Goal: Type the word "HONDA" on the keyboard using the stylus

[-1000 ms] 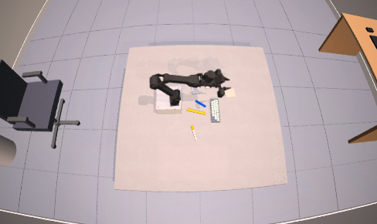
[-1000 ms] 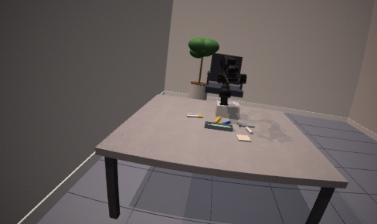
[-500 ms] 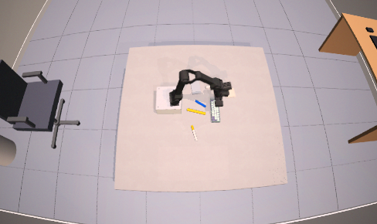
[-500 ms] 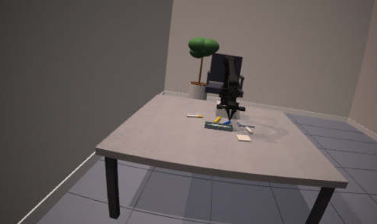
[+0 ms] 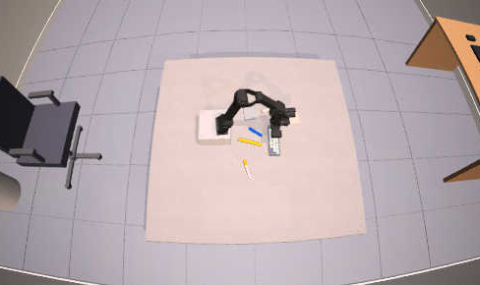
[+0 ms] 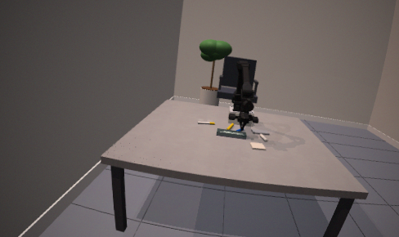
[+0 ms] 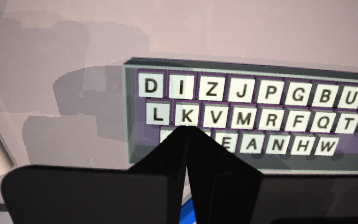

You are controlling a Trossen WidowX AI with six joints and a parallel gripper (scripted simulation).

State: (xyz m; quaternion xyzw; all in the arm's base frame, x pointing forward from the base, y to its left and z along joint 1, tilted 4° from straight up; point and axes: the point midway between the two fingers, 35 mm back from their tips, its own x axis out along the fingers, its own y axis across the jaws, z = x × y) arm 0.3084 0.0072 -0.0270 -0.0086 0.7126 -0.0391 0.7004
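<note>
Now: gripper tip 140 mm past the blue stylus, 30 mm to the right of it and 30 mm above it. The rest, counted from my gripper tip: grey stylus tip 160 mm behind, 50 mm to the left, 30 mm below; then tan pad 140 mm ahead, 90 mm to the left, 40 mm below; then yellow bar 150 mm behind, 60 mm to the right, 30 mm below.
</note>
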